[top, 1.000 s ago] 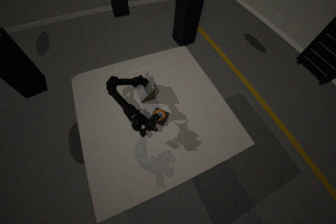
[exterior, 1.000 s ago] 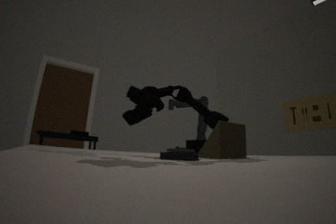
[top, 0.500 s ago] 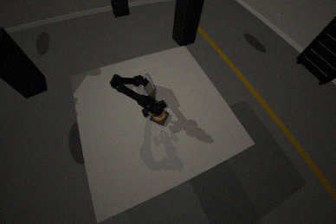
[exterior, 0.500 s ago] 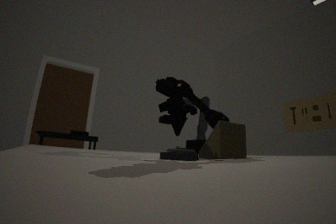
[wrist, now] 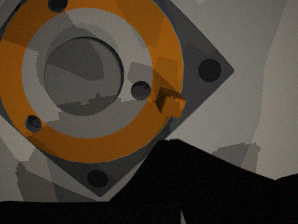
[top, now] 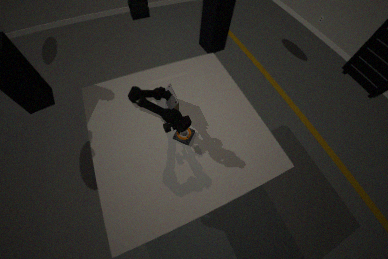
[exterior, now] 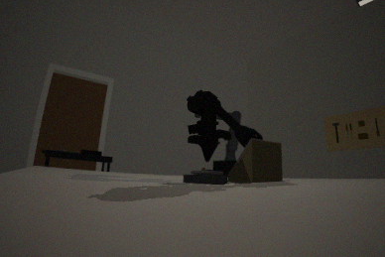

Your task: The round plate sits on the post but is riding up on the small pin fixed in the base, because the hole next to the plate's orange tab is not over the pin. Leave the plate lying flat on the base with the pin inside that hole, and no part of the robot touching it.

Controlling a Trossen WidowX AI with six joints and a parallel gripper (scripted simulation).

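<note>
My gripper tip is 20 mm short of the orange round plate, 10 mm to the right of it and 30 mm above it.
</note>
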